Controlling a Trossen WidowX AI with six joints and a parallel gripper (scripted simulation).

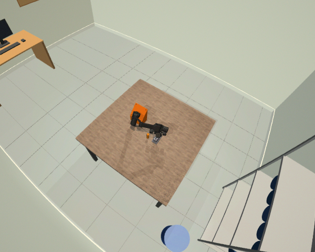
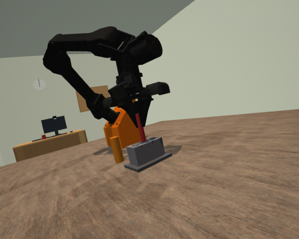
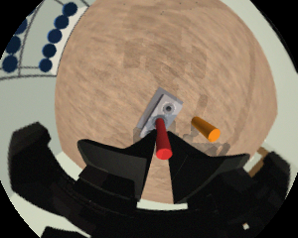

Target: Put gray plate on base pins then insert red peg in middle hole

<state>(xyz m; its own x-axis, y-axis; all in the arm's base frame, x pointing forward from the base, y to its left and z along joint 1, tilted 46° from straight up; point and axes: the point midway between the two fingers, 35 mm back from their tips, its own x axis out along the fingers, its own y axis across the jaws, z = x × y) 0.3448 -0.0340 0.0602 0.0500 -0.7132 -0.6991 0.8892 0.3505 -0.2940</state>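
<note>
My gripper tip is right at the red peg. Round my gripper tip: flat base 90 mm below; then gray plate 50 mm below; then orange cylinder 100 mm behind, 60 mm below, 50 mm to the right.
</note>
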